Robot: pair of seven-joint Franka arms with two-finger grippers.
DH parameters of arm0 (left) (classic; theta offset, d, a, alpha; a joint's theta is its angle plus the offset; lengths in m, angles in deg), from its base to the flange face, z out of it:
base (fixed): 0 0 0 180
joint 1: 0 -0.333 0 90
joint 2: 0 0 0 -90
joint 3: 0 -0.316 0.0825 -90
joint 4: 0 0 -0.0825 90
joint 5: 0 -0.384 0 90
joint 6: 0 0 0.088 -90
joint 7: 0 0.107 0 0
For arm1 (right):
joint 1: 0 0.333 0 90
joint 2: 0 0 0 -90
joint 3: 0 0.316 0.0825 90
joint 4: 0 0 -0.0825 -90
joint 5: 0 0.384 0 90
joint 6: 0 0 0.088 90
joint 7: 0 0.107 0 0
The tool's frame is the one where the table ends.
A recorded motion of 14 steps. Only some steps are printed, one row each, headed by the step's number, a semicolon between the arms.
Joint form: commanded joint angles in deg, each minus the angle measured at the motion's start. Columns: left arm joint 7, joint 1, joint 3, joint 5, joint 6, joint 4, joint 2; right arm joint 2, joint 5, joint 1, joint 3, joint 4, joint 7, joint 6.
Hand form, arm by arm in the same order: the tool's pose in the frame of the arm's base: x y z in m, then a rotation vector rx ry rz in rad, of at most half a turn. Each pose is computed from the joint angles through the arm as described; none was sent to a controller.
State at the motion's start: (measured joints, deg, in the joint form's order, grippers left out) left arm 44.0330 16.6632 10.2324 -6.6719 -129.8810 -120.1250 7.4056; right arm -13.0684 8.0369 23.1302 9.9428 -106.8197 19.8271 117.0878
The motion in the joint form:
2: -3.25 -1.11 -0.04 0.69 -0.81 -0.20 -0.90; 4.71 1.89 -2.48 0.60 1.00 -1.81 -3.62
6: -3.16 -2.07 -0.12 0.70 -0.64 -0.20 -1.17; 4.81 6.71 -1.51 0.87 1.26 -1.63 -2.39
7: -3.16 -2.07 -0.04 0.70 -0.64 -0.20 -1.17; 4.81 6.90 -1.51 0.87 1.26 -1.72 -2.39
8: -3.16 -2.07 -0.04 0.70 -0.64 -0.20 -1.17; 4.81 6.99 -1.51 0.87 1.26 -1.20 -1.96
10: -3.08 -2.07 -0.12 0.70 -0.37 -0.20 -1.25; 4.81 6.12 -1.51 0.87 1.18 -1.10 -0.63
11: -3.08 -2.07 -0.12 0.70 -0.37 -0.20 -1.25; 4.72 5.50 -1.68 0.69 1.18 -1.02 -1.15
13: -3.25 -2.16 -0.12 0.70 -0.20 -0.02 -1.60; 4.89 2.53 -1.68 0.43 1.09 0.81 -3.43
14: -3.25 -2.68 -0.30 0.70 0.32 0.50 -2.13; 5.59 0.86 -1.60 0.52 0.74 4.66 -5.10
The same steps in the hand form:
2: 0.5148 -0.2439 0.3737 -2.5123 1.7646 -0.0938; 0.5085 0.3157 0.4461 -2.9656 -0.2350 0.1295
6: 0.5186 -0.2343 0.3760 -2.5255 1.7423 -0.0949; 0.5020 0.3321 0.4524 -2.8876 -0.2028 0.1410
7: 0.5183 -0.2350 0.3760 -2.5244 1.7441 -0.0950; 0.5019 0.3322 0.4524 -2.8847 -0.2028 0.1425
8: 0.5183 -0.2350 0.3760 -2.5244 1.7441 -0.0950; 0.5027 0.3325 0.4531 -2.8824 -0.1871 0.1348
10: 0.5182 -0.2340 0.3764 -2.5246 1.7439 -0.0896; 0.5053 0.3322 0.4542 -2.8880 -0.1897 0.0973
11: 0.5182 -0.2340 0.3764 -2.5246 1.7439 -0.0896; 0.5068 0.3285 0.4523 -2.9010 -0.1878 0.1048
13: 0.5188 -0.2333 0.3809 -2.5268 1.7362 -0.0986; 0.5049 0.3221 0.4491 -2.9603 -0.1764 0.1316
14: 0.5225 -0.2273 0.3894 -2.5341 1.7168 -0.1108; 0.4995 0.3198 0.4506 -3.0011 -0.1046 0.1530

